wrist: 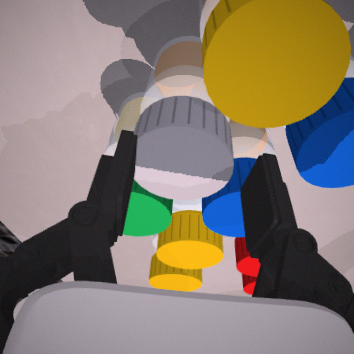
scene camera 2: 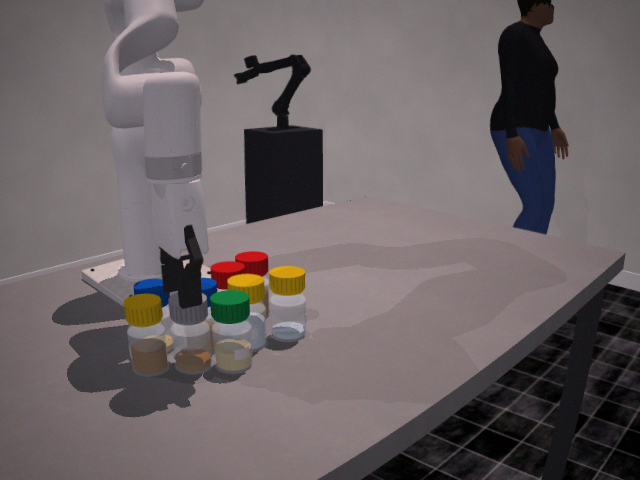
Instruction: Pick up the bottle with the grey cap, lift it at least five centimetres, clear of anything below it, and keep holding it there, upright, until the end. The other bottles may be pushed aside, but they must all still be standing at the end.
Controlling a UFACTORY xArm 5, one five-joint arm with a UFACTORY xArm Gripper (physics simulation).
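Frame: origin at the arm's base, x right, y ahead, z up, level; centimetres.
Seen in the pictures: gripper, between the fingertips: (wrist: 193,162) (scene camera 2: 182,298); arm's base, origin of its link: (scene camera 2: 147,271).
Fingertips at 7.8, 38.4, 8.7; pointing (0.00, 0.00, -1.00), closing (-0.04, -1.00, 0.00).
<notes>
Offsets run from my fingertips to a thing's top centre, as dx, dy, dz. "spot": to the spot under its first point. Level surfaces: height alone.
The bottle with the grey cap @(-0.5, +0.5, +0.1) (scene camera 2: 190,330) (wrist: 182,137) stands upright on the table @(dz -10.5) (scene camera 2: 372,320), in the front row between a dark-yellow-capped bottle @(+5.3, -2.2, +0.0) (scene camera 2: 143,310) (wrist: 275,60) and a green-capped bottle @(-5.7, +3.3, +0.0) (scene camera 2: 230,307) (wrist: 147,216). My gripper (scene camera 2: 180,295) (wrist: 193,162) is open and empty, with its fingertips at about cap height. In the wrist view the grey cap shows between the fingers, close to the left finger, with a wider gap to the right one. In the scene view a finger hides part of the cap; whether it touches is unclear.
Behind stand two blue-capped bottles @(spot: +2.9, -5.3, +0.0) (scene camera 2: 150,290) @(spot: -4.5, -2.9, +0.0) (wrist: 227,216), two yellow-capped bottles @(-17.8, -1.1, +0.0) (scene camera 2: 287,281) @(-10.8, -1.5, +0.0) (wrist: 190,252) and two red-capped bottles @(-17.1, -10.9, +0.0) (scene camera 2: 251,263) @(-11.4, -8.4, +0.0) (wrist: 247,262), closely grouped and upright. A black pedestal (scene camera 2: 283,175) with a small black arm and a person (scene camera 2: 527,82) are beyond the table.
</notes>
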